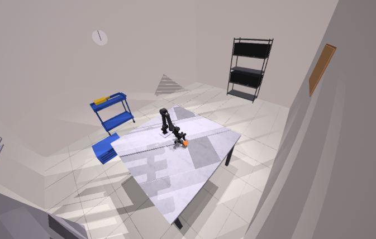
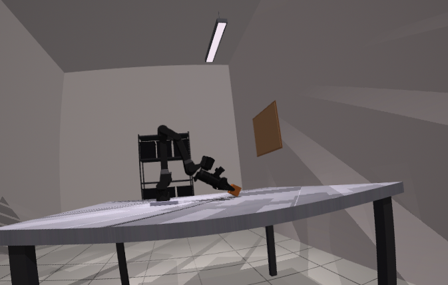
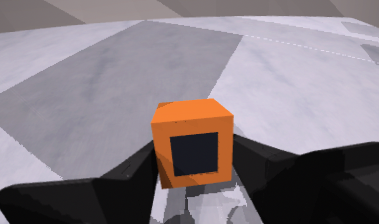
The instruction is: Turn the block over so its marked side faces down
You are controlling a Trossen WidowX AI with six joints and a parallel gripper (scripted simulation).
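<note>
Right now the orange block is 1 cm behind my gripper tip.
</note>
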